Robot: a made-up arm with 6 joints. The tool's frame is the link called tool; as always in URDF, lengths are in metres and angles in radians. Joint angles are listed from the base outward. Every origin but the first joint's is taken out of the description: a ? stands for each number. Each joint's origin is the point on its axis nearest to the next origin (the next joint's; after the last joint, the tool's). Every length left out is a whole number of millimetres.
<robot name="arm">
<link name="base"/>
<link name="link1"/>
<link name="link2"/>
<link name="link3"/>
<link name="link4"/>
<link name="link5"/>
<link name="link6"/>
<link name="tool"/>
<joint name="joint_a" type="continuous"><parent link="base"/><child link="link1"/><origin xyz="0.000 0.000 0.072"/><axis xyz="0 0 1"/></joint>
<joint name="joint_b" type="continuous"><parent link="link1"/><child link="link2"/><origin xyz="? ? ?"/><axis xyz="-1 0 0"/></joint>
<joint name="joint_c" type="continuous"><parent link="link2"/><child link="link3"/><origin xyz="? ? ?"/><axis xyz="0 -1 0"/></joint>
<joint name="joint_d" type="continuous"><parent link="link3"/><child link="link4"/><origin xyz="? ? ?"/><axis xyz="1 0 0"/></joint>
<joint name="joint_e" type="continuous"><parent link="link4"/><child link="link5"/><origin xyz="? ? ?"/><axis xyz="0 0 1"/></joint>
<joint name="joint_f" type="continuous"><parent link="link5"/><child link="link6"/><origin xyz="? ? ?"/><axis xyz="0 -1 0"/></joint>
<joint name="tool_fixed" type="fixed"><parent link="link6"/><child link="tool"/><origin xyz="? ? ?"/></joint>
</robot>
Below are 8 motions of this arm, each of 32 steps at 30 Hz.
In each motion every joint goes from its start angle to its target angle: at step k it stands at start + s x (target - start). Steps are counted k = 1, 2, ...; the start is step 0. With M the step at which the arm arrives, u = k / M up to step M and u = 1 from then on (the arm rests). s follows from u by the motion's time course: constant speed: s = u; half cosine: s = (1 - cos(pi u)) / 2; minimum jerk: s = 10 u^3 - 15 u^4 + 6 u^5.
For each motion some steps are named. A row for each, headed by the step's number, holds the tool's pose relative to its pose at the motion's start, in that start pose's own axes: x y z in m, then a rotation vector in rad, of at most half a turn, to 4 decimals.
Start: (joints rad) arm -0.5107 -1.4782 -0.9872 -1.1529 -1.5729 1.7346
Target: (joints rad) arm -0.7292 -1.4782 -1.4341 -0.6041 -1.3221 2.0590
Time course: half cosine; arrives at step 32
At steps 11, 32:
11: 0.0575 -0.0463 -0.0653 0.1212 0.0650 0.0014
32: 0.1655 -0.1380 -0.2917 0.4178 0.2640 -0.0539

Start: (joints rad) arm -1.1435 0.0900 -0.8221 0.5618 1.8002 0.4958
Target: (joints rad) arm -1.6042 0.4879 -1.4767 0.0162 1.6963 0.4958
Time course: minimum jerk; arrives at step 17
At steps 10, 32:
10: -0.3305 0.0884 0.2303 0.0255 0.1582 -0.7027
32: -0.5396 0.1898 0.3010 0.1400 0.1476 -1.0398

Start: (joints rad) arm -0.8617 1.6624 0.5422 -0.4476 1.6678 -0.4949
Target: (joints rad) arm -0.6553 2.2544 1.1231 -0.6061 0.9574 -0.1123
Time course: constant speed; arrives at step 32
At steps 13, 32:
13: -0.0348 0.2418 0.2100 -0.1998 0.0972 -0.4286
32: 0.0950 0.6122 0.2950 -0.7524 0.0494 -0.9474

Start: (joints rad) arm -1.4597 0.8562 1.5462 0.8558 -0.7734 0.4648
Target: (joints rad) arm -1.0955 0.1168 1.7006 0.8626 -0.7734 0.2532
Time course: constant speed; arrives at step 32
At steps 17, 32:
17: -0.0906 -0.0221 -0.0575 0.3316 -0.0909 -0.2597
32: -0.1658 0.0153 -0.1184 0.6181 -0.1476 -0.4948

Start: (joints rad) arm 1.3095 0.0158 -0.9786 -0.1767 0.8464 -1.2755
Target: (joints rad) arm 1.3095 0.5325 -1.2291 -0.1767 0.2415 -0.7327
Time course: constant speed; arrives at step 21
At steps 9, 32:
9: -0.0382 0.1104 0.0410 0.3930 -0.0487 -0.1656
32: -0.0483 0.2184 0.1605 0.8267 -0.0852 -0.5660

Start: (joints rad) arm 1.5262 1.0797 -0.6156 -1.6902 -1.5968 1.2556
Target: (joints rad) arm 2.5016 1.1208 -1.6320 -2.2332 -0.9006 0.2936
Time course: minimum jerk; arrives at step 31
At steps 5, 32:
5: 0.0041 -0.0183 -0.0151 0.0287 0.0039 -0.0030
32: 0.2008 -0.5776 -0.4142 0.3943 -0.0565 0.5602

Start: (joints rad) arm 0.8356 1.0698 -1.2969 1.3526 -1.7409 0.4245
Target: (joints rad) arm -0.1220 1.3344 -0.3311 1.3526 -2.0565 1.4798
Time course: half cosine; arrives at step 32
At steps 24, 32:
24: 0.3622 0.3335 0.1852 -0.0217 -0.6819 -0.4300
32: 0.4163 0.3809 0.1697 -0.0739 -0.8253 -0.5041

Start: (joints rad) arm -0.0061 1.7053 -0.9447 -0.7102 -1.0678 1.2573
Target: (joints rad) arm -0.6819 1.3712 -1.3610 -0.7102 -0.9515 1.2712
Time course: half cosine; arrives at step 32
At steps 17, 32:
17: -0.0518 0.2874 -0.1140 0.4741 0.2343 0.4237
32: -0.1911 0.5395 -0.1551 0.8579 0.4622 0.7539

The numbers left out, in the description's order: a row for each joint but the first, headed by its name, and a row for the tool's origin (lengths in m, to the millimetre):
joint_b: 0.578 0.029 0.000
joint_c: 0.000 -0.056 -0.050
joint_d: 0.183 0.000 0.388
joint_e: 0.000 0.058 0.110
joint_f: -0.378 -0.128 0.000
tool: 0.080 0.000 0.017

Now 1 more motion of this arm.
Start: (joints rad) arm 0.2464 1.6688 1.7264 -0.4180 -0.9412 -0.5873
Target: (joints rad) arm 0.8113 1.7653 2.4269 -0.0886 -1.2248 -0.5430
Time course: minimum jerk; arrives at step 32
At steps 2, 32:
2: -0.0001 -0.0001 -0.0004 0.0030 -0.0011 0.0001
32: 0.0431 0.0334 -0.2591 1.2801 -0.4023 0.2963

